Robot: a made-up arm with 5 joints.
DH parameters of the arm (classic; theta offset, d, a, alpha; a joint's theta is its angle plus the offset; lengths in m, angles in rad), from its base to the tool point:
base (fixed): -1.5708 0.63 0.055 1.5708
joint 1: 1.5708 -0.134 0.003 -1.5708
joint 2: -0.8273 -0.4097 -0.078 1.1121
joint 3: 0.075 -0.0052 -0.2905 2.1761
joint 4: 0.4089 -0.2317 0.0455 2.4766
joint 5: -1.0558 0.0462 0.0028 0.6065
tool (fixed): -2.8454 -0.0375 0 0
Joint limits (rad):
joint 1: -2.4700..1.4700
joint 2: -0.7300..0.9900
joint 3: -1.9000..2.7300
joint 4: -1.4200..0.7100
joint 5: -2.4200..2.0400
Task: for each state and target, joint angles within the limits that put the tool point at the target. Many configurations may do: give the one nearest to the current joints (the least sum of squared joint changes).
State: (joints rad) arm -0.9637 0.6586 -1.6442 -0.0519 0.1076
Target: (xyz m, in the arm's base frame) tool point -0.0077 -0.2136 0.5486
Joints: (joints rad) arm -0.8313 0.0376 -1.8453 0.3323 -0.0822
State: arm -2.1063 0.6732 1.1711 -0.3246 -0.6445
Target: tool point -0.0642 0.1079 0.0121
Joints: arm -1.3907 0.7130 1.6449 -0.4344 -0.6376
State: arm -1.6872 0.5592 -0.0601 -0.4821 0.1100
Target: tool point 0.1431 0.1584 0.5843
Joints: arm -1.8630 0.8789 -0.5190 -0.3880 0.0547
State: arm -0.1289 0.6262 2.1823 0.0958 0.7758
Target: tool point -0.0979 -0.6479 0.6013
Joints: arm -0.1581 0.8344 2.6637 0.0647 0.7806
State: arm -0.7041 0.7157 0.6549 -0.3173 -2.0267
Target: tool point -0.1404 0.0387 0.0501
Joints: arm -1.1986 0.9900 1.2094 -0.1313 -2.0988
